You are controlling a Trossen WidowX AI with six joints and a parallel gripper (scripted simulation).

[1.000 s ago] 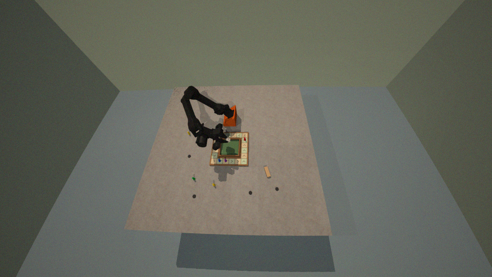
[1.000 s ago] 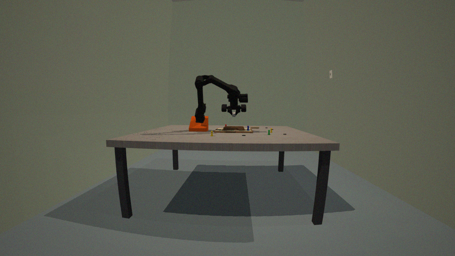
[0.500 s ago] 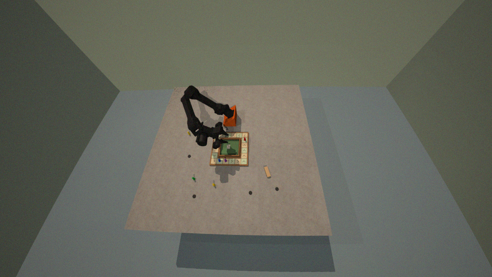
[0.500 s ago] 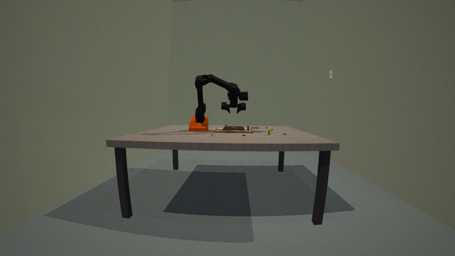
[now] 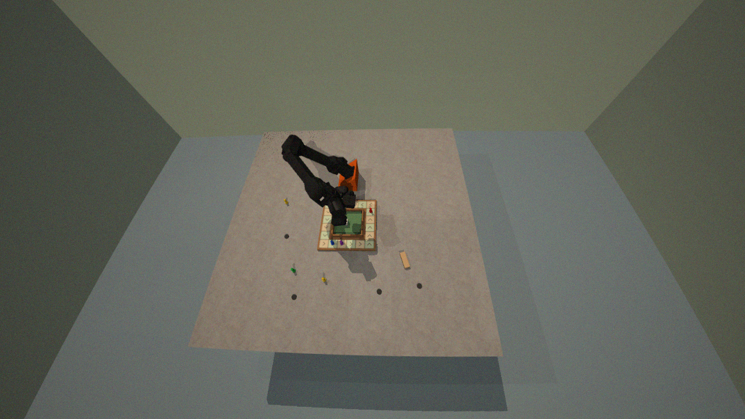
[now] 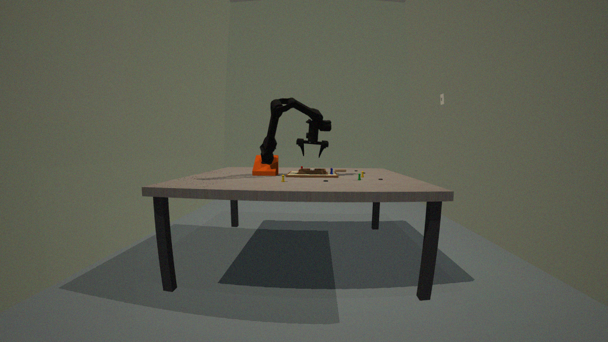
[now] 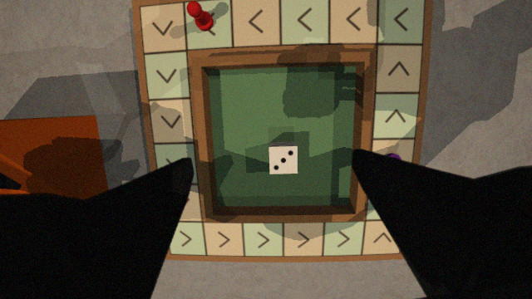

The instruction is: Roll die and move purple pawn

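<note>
The purple pawn is 120 mm ahead of my gripper tip, 20 mm to the right of it and 80 mm below it. Also, from my gripper tip: red pawn 70 mm behind, 110 mm to the left, 80 mm below; white die 10 mm ahead, 20 mm to the right, 80 mm below; green tray 10 mm ahead, 100 mm below.
</note>
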